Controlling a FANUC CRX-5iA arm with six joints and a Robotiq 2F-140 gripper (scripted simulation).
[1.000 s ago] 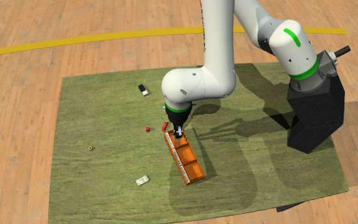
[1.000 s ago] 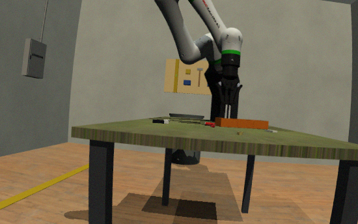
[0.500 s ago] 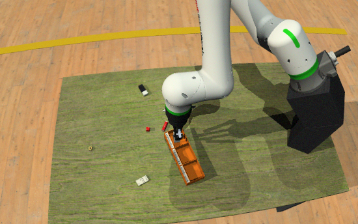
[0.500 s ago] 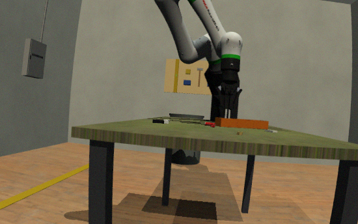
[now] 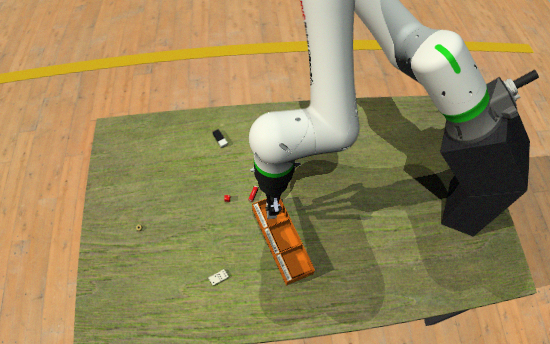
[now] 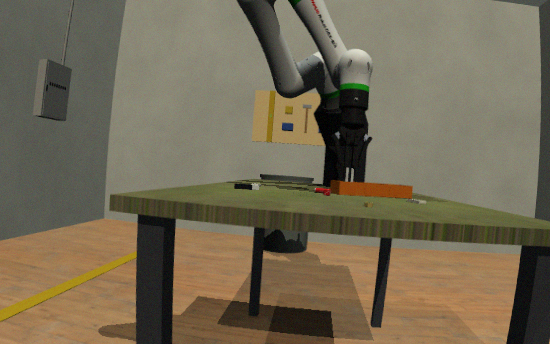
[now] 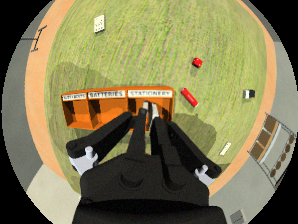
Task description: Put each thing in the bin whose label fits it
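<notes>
The orange bin lies 20 mm behind my hand, 80 mm to the left of it and 30 mm below it. The rest, counted from my hand: black-and-white block (120 mm ahead, 290 mm to the right, 40 mm below); then red cylinder (40 mm ahead, 80 mm to the right, 40 mm below); then small red cube (120 mm ahead, 70 mm to the right, 40 mm below).
</notes>
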